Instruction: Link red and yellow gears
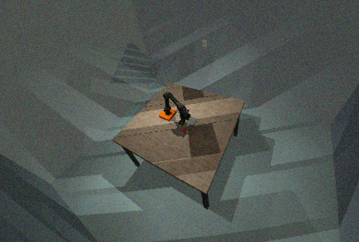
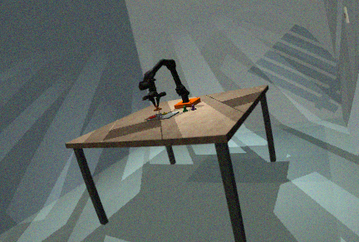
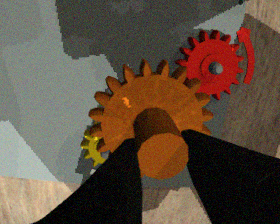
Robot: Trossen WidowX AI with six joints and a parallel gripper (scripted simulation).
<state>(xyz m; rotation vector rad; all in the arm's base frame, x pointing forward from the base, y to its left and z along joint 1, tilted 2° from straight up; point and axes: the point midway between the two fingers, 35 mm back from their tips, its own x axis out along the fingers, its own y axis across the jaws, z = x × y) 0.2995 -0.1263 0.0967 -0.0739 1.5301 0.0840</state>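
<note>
Right now my gripper tip is 4 cm past the yellow gear, 3 cm to the right of it and 7 cm above it. From my gripper tip the other things lie so: green gear 7 cm behind, 20 cm to the left, 7 cm below; orange gear 1 cm below; red gear 2 cm ahead, 5 cm to the right, 7 cm below.
</note>
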